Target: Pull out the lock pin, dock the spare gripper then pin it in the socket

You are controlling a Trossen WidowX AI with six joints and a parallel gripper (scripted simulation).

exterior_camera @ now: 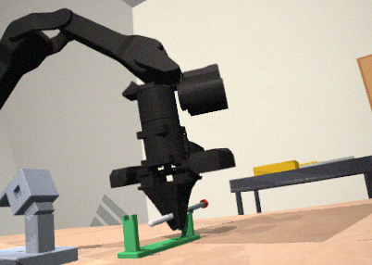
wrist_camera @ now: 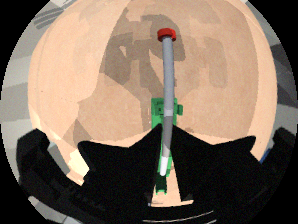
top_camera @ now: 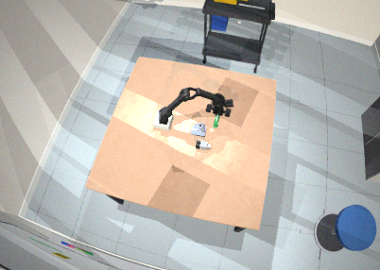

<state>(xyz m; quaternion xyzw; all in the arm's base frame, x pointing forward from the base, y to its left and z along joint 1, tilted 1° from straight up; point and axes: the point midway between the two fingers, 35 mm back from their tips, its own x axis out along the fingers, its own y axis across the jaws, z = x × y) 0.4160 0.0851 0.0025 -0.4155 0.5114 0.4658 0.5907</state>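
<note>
The green cradle is 4 cm to the right of my gripper tip, 1 cm behind it and 1 cm above it. From my gripper tip the other things lie so: spare gripper (27 cm to the right, 11 cm behind, 1 cm above); then socket (14 cm to the right, 14 cm behind, 3 cm above).
</note>
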